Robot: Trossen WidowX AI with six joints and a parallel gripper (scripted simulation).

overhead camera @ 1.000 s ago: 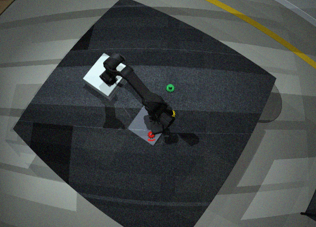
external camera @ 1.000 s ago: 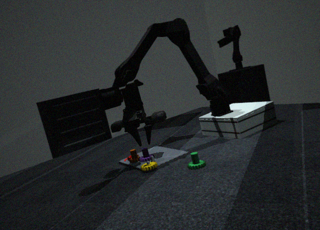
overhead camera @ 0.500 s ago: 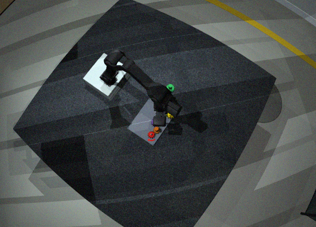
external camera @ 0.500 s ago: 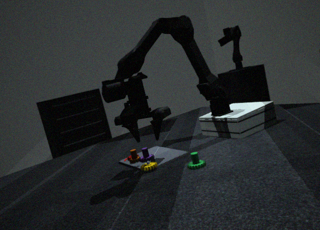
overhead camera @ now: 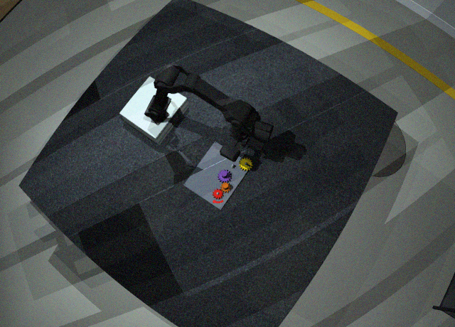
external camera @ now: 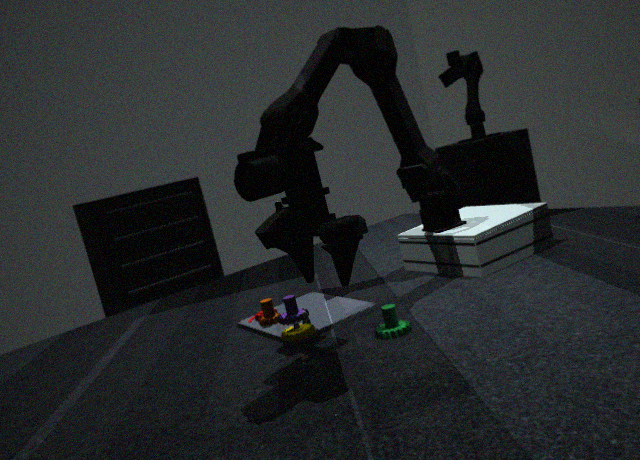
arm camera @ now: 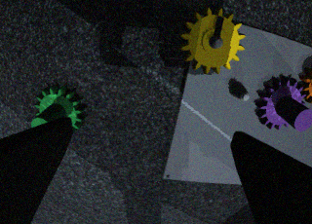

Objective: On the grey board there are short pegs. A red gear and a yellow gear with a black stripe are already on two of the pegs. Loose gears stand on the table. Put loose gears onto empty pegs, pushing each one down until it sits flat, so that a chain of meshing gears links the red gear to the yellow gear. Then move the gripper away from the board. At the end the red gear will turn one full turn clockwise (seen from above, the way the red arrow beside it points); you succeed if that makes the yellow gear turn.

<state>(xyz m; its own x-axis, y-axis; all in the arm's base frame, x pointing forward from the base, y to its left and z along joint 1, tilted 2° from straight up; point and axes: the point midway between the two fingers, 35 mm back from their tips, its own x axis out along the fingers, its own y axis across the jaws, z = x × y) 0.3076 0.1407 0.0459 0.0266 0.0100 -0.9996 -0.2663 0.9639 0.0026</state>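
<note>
Now: gripper tip 80 mm to the right of the green gear, 60 mm above it and 50 mm past it. The rest, counted from my gripper tip: orange gear (140 mm to the right, 70 mm ahead, 50 mm below); purple gear (120 mm to the right, 50 mm below, 30 mm ahead); yellow gear (60 mm below, 60 mm ahead, 30 mm to the right).
</note>
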